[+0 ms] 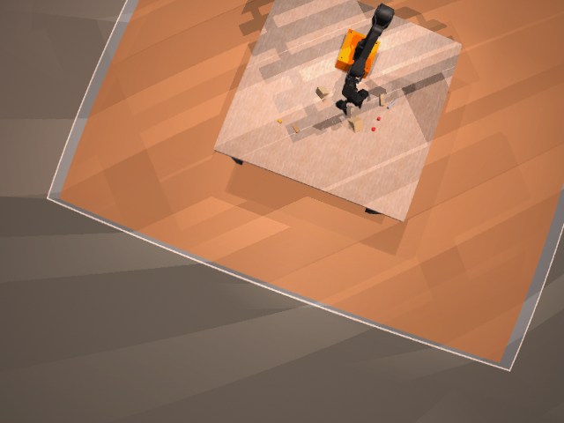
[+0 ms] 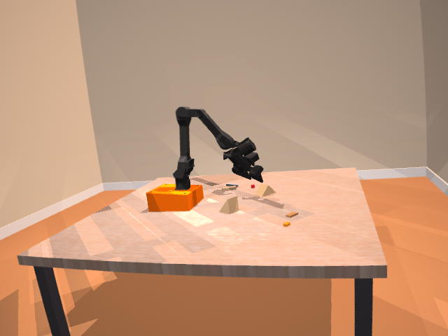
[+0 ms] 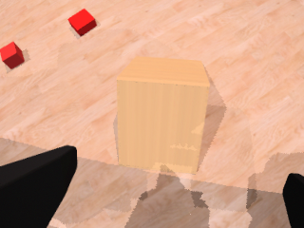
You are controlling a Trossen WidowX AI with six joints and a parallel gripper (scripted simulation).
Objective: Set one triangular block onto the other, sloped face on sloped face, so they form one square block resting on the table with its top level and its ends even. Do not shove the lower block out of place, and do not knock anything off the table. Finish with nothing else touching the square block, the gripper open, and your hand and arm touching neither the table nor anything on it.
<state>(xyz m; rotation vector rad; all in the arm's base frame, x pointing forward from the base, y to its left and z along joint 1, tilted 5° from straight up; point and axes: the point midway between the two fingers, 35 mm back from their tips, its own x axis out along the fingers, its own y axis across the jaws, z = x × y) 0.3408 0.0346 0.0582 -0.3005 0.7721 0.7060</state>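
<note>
The triangular block lies 6 cm below my gripper tip, 5 cm to the left of it and 3 cm ahead of it. Round my gripper tip: orange cube: 42 cm to the right, 14 cm ahead, 8 cm below; then tan bar: 18 cm to the left, 17 cm behind, 7 cm below; then grey bar: 25 cm to the left, 17 cm behind, 7 cm below.
</note>
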